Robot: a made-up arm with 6 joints.
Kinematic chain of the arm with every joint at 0, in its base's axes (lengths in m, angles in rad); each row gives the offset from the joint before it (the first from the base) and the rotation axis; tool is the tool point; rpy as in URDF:
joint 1: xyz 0 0 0.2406 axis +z
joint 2: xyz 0 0 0 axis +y
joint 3: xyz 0.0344 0 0.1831 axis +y
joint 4: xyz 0.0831 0 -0.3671 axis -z
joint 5: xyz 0 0 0 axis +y
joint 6: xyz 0.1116 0 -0.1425 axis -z
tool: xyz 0 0 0 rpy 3.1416 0 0
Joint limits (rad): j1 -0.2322..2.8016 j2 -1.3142..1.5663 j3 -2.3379..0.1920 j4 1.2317..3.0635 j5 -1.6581..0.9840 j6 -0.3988..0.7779
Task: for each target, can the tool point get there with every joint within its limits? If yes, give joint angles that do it. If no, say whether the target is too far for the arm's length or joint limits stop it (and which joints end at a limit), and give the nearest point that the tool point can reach.
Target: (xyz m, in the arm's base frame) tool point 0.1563 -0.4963 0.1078
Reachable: no: joint limits stop it (at a limit: joint 2, joint 4) | nearest point 0.1107 -0.3516 0.1292 | short by 0.153 m
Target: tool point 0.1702 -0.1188 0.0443
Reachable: yes | joints 2.0494 1.2941 -0.3878 2.5486 -0.5968 -0.2939
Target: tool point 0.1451 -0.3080 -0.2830
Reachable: no: joint limits stop it (at a limit: joint 1, joint 2) | nearest point 0.1657 -0.2100 -0.2401 | short by 0.109 m
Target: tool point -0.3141 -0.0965 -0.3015
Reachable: no: joint limits stop it (at a limit: joint 1, joint 5) | nearest point -0.2678 0.0344 -0.3015 | short by 0.139 m
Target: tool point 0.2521 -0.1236 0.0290
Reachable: yes | joints 0.1284 -0.0293 -0.3809 1.8988 -0.4640 0.0103
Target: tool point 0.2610 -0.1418 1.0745
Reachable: no: too far | nearest point 0.2164 -0.1176 0.9319 | short by 0.151 m
